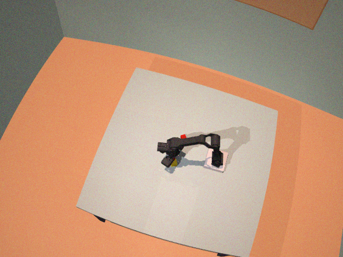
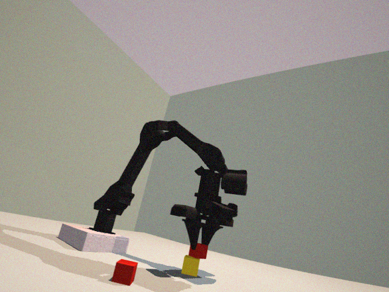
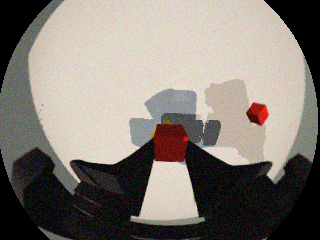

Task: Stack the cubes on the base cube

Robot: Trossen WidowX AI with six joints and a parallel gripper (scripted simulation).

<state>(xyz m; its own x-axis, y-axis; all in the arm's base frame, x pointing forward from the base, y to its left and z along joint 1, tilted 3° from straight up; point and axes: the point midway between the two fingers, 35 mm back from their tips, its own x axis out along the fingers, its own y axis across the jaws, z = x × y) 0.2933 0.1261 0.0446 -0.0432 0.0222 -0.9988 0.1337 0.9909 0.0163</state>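
The red cube is right at my gripper tip. From my gripper tip the other things lie so: yellow cube: 40 mm below, 20 mm behind.
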